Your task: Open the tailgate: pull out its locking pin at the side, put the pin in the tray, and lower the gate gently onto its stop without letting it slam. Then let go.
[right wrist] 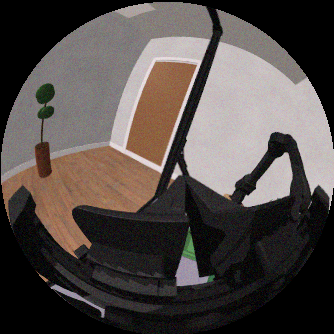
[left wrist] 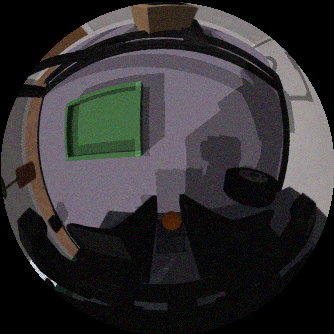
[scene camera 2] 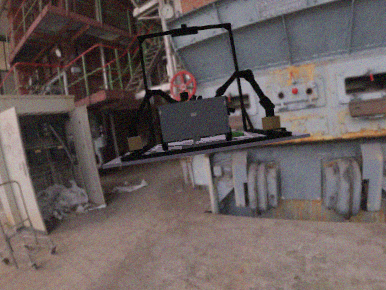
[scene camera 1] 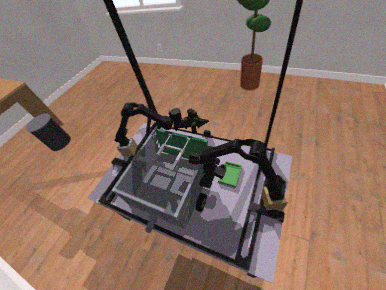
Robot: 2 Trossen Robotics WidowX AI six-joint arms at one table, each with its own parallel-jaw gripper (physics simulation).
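Frame: origin at the left arm's base, x ahead, y left, z up, level; metres.
Where they show: left gripper, between the fingertips: [left wrist: 167, 198] [scene camera 1: 211, 178]; right gripper, between the fingertips: [right wrist: 182, 180] [scene camera 1: 208, 120]; left arm's base, origin of its link: [right wrist: 234, 199] [scene camera 2: 270, 116] [scene camera 1: 275, 194]; right arm's base, origin of its link: [scene camera 2: 133, 136] [scene camera 1: 124, 142].
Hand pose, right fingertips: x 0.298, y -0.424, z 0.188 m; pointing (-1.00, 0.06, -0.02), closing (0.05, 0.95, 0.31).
Observation:
Things, the pixels of their top centre, and the offset from my right fingertips.
- grey trailer, centre of its top: [scene camera 1: 159, 169] [scene camera 2: 191, 102] 0.289 m ahead, 0.288 m left, 0.014 m down
- green tray, centre of its top: [left wrist: 92, 122] [right wrist: 201, 245] [scene camera 1: 230, 172] 0.093 m back, 0.211 m left, 0.282 m down
- black trailer wheel, centre of its top: [left wrist: 270, 197] [scene camera 1: 200, 198] 0.106 m ahead, 0.397 m left, 0.200 m down
The grey trailer [scene camera 1: 184, 212] [scene camera 2: 192, 120] stands on the mat, with its green tailgate [scene camera 1: 198, 145] upright at the far end in scene camera 1. My left gripper [scene camera 1: 206, 183] [left wrist: 167, 198] is low beside the trailer's side, shut on the locking pin, whose round orange head [left wrist: 171, 220] shows between the fingers. Whether the pin still sits in its socket is hidden. The green tray [scene camera 1: 230, 174] [left wrist: 105, 122] lies flat to the right of that gripper in scene camera 1. My right gripper [scene camera 1: 206, 121] [right wrist: 182, 180] is shut and empty, a little above and beyond the tailgate.
A black trailer wheel [scene camera 1: 201, 201] [left wrist: 252, 186] is near my left gripper. Pale bars [scene camera 1: 172, 156] cross above the trailer bed near the gate. Black frame posts [scene camera 1: 132, 55] [scene camera 1: 285, 75] rise on both sides. The arms stand on tan blocks [scene camera 1: 274, 199] [scene camera 1: 127, 147] at either side.

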